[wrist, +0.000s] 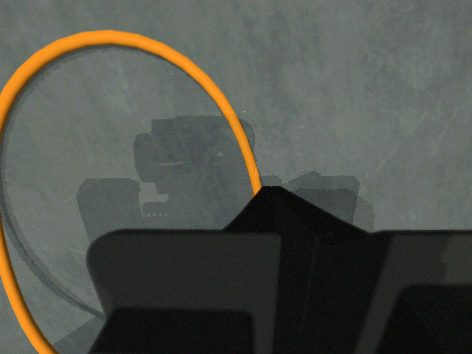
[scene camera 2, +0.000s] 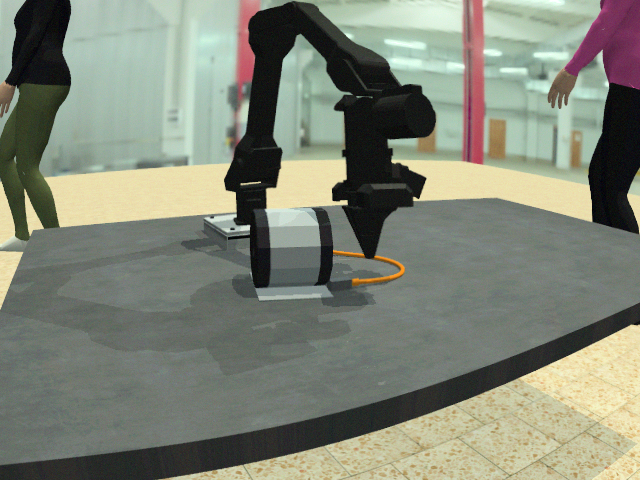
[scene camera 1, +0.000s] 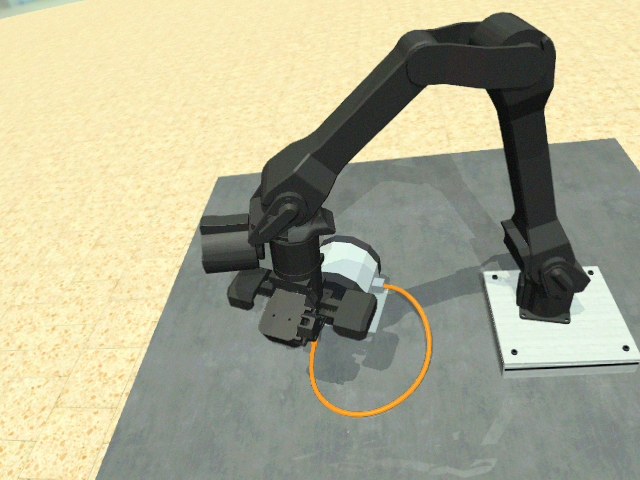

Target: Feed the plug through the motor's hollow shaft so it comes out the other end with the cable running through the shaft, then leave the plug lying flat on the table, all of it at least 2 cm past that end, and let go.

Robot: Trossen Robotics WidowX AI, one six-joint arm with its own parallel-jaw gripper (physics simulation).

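Seen in the pictures: gripper, fingertip midpoint: [wrist: 270,195] [scene camera 2: 369,258]; arm's base, origin of the base link: [scene camera 1: 543,304].
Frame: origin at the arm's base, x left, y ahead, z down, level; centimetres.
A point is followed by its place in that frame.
The motor [scene camera 1: 348,263] @[x 1.8, y 26.7, z -6.8 cm] [scene camera 2: 294,248] @[x 0.7, y 33.7, z -3.3 cm] is a white cylinder with black end rings, lying on its side on a pale base plate [scene camera 2: 294,294] @[x 0.9, y 33.1, z 2.8 cm]. The grey plug [scene camera 2: 340,284] @[x 7.2, y 32.2, z 2.2 cm] lies low beside the motor's right end in scene camera 2; the gripper hides it in the other views. An orange cable [scene camera 1: 429,341] @[x 7.6, y 14.8, z 1.2 cm] [scene camera 2: 400,268] @[x 18.9, y 25.2, z 2.7 cm] [wrist: 110,37] @[x 19.3, y 24.4, z 2.5 cm] curves from the plug in a loop to a small pale block [scene camera 1: 378,283] @[x 1.6, y 22.7, z -2.9 cm] on the motor's side. My gripper [scene camera 2: 369,255] @[x 11.5, y 31.2, z -0.9 cm] [wrist: 270,195] @[x 11.5, y 31.2, z -0.9 cm] is shut and empty, pointing down above the plug's cable side, its tips above the table. The shaft's bore is not visible.
The arm's white base plate [scene camera 1: 594,330] @[x 3.8, y -6.1, z 0.0 cm] [scene camera 2: 214,224] @[x -7.1, y 0.3, z 0.3 cm] stands on the grey table [scene camera 1: 232,428] @[x 24.4, y 38.2, z 3.0 cm] [scene camera 2: 465,320] @[x 18.4, y 46.5, z 3.1 cm], on the cable loop's right in scene camera 1. The table's edge [scene camera 2: 361,418] @[x 0.4, y 61.0, z 4.4 cm] curves along the front in scene camera 2. Two people stand beyond the table.
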